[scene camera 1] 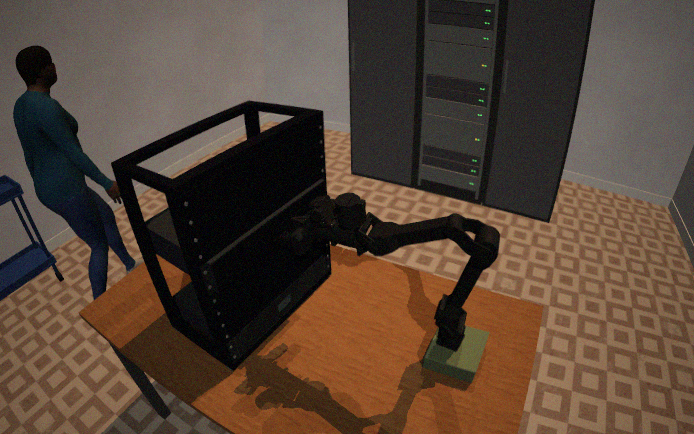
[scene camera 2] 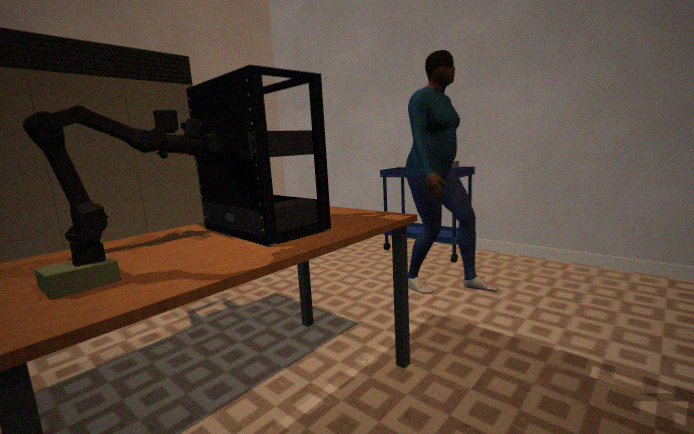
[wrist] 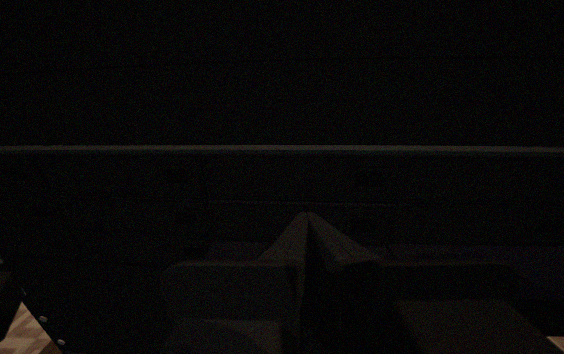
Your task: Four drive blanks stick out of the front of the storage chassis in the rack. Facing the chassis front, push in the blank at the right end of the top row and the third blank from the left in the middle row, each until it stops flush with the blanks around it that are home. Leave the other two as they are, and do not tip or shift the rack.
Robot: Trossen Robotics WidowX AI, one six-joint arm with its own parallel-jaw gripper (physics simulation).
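Places are measured from the arm's base along level axes (x ahead, y left, z up), in millimetres.
Where they show: gripper, fingertip midpoint: [scene camera 1: 291, 219] [scene camera 2: 224, 145] [wrist: 305, 219]; arm's base, link origin: [scene camera 1: 450, 339] [scene camera 2: 88, 262].
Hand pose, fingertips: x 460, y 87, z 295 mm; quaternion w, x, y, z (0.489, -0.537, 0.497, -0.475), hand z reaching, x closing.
Note:
Things, the pixels of their top centre, and the offset from my fingertips. "*": a spot on its surface instead. Level surfaces: height alone.
- rack, top centre: [scene camera 1: 221, 133] [scene camera 2: 248, 81] dx +157, dy +63, dz +240 mm
- wooden table, surface height: dz -350 mm
- lower unit, surface spot: [scene camera 1: 284, 301] [scene camera 2: 229, 215] * dx +16, dy +59, dz -264 mm
The rack [scene camera 1: 181, 204] [scene camera 2: 318, 153] stands upright on the table. The storage chassis [scene camera 1: 166, 240] [scene camera 2: 290, 143] is mounted in it at mid height. A thin grey edge [wrist: 280, 148] runs across above the chassis front in the wrist view. The front is nearly black, so the separate blanks, and which stick out, cannot be told. A faint line shows just above my fingertips. My gripper [scene camera 1: 287, 236] [wrist: 305, 219] is shut and empty, its tips pointing at the chassis front, right of its middle in scene camera 1. Whether they touch a blank cannot be told.
My arm's green base block [scene camera 1: 458, 353] [scene camera 2: 76, 276] sits on the wooden table [scene camera 1: 358, 307] [scene camera 2: 168, 266]. A lower unit [scene camera 1: 284, 301] [scene camera 2: 230, 217] fills the rack's bottom. A person [scene camera 1: 51, 138] [scene camera 2: 434, 133] stands behind the rack, near a blue cart [scene camera 2: 385, 197]. A server cabinet [scene camera 1: 383, 102] stands beyond the table.

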